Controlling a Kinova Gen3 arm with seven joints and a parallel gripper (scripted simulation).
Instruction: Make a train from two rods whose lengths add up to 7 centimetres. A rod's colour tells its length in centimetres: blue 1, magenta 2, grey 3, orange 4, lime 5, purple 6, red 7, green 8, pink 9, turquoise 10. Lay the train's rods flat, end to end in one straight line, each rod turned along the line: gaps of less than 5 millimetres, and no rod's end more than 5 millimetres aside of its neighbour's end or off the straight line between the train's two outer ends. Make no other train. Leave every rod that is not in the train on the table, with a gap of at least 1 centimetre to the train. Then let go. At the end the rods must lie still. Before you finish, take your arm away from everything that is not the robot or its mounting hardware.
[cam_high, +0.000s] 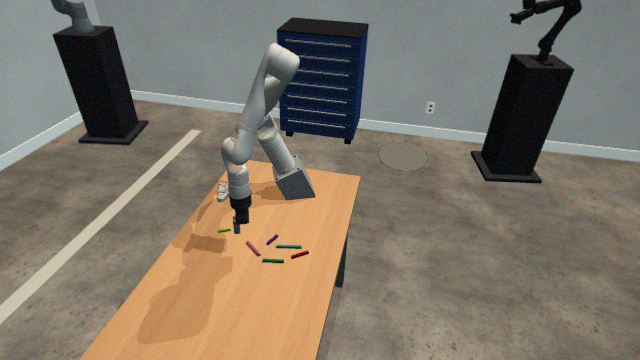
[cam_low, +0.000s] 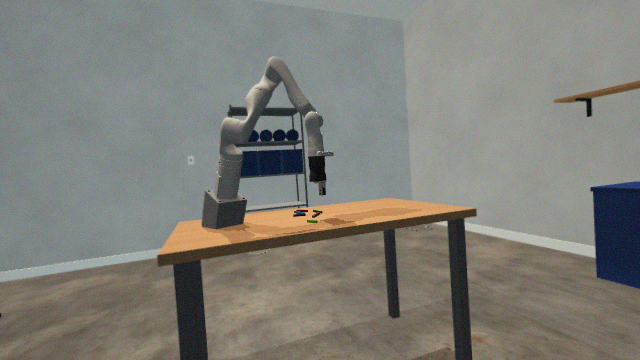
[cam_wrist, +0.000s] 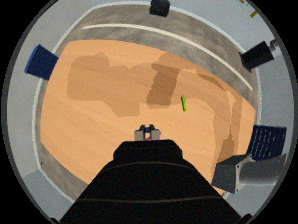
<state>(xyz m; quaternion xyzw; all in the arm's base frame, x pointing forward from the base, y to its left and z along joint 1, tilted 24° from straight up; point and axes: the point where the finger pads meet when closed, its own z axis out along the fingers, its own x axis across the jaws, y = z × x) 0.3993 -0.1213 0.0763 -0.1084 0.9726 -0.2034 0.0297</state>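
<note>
My gripper is now 110 mm past the lime rod, 110 mm above it and 80 mm to the left of it. The rest, counted from my hand: purple rod 120 mm to the left, 110 mm below, 70 mm behind; pink rod 110 mm below, 50 mm to the left, 10 mm behind; blue rod 10 mm below.
</note>
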